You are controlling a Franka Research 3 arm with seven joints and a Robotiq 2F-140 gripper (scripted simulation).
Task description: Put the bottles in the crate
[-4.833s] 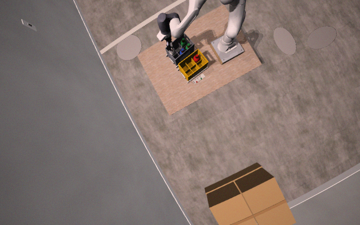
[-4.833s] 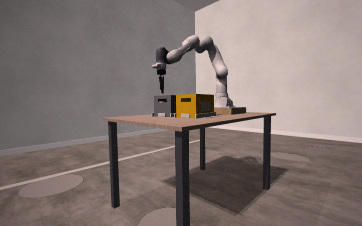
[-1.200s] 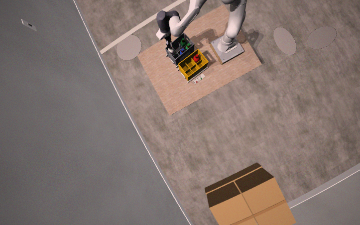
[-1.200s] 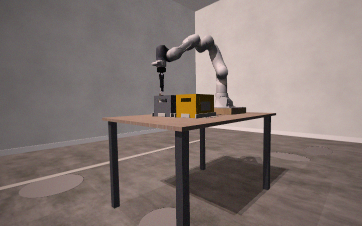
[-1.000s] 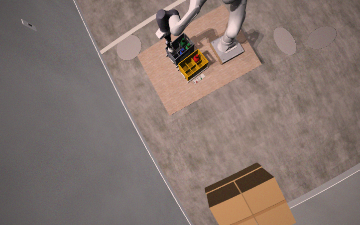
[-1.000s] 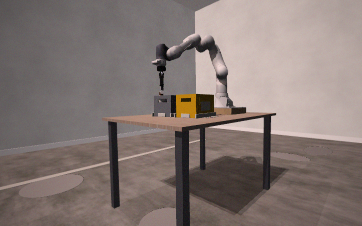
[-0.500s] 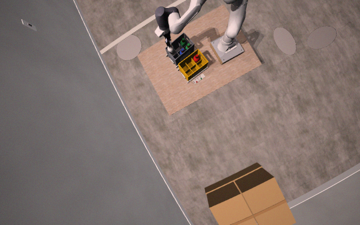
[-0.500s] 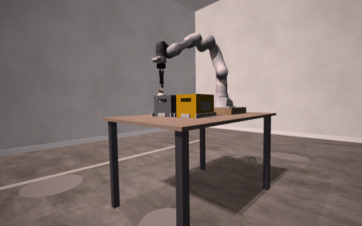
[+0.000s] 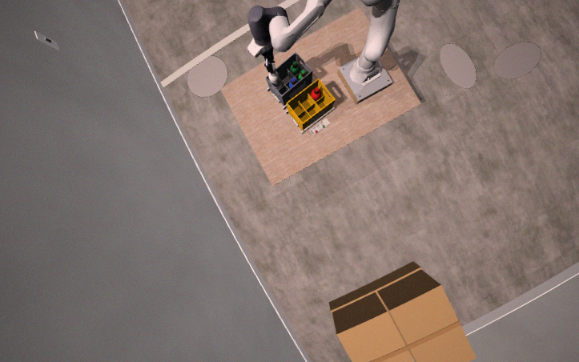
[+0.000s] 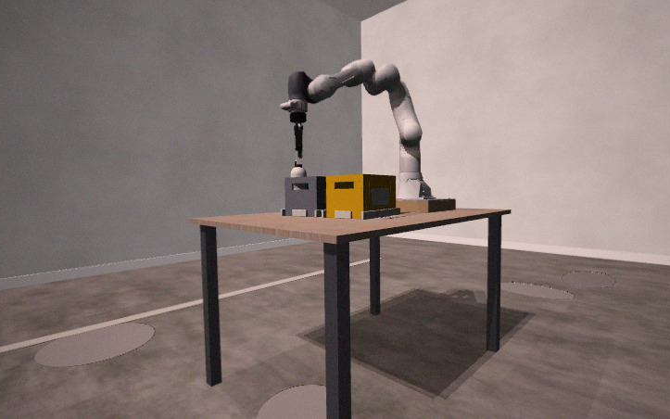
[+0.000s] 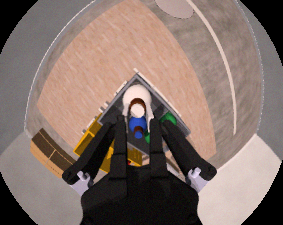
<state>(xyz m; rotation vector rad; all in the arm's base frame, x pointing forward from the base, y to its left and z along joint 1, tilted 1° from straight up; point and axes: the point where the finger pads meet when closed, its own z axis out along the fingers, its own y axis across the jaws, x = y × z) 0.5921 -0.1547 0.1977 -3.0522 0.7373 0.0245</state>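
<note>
The white bottle is 8 cm below my hand. The rest, counted from my hand: blue bottle: 11 cm behind, 6 cm to the left, 18 cm below; red bottle: 24 cm behind, 18 cm to the left, 18 cm below; grey crate: 10 cm behind, 1 cm to the left, 18 cm below.
</note>
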